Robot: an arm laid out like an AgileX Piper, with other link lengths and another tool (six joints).
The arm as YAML. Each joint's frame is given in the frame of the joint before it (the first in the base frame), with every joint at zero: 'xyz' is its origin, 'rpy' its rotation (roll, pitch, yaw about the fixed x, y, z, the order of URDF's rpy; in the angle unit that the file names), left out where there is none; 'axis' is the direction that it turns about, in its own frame. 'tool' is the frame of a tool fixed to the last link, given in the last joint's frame.
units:
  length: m
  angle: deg
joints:
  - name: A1
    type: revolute
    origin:
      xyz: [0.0, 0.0, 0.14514]
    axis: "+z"
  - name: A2
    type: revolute
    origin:
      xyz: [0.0, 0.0, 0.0]
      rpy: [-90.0, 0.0, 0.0]
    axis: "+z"
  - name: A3
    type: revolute
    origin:
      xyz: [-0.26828, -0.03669, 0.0]
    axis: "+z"
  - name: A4
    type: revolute
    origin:
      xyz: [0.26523, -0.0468, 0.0]
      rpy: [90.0, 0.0, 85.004]
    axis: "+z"
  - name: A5
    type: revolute
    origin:
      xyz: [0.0, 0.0, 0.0]
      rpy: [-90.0, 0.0, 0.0]
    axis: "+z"
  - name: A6
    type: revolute
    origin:
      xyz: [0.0, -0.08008, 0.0]
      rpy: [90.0, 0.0, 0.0]
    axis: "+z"
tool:
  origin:
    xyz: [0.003, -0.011, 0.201]
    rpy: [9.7, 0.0, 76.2]
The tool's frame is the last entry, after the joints.
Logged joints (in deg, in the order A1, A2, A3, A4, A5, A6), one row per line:
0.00, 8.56, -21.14, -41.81, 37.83, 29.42
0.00, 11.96, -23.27, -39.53, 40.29, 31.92
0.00, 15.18, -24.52, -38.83, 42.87, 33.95
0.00, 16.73, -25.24, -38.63, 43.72, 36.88
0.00, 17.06, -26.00, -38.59, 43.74, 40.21
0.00, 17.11, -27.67, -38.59, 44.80, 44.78
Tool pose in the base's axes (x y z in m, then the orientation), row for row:
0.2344, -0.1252, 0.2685, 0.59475, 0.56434, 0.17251, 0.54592
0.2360, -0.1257, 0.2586, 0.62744, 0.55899, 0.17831, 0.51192
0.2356, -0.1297, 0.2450, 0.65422, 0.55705, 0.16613, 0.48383
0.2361, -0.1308, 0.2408, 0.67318, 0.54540, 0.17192, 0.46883
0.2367, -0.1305, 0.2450, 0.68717, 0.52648, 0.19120, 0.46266
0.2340, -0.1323, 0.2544, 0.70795, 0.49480, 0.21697, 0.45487
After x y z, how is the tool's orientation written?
As a quaternion, x y z w.
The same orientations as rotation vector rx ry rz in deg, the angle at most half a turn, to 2 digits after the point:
80.80, 76.67, 23.44
86.49, 77.06, 24.58
91.30, 77.74, 23.18
94.57, 76.62, 24.15
96.80, 74.16, 26.93
100.07, 69.94, 30.67

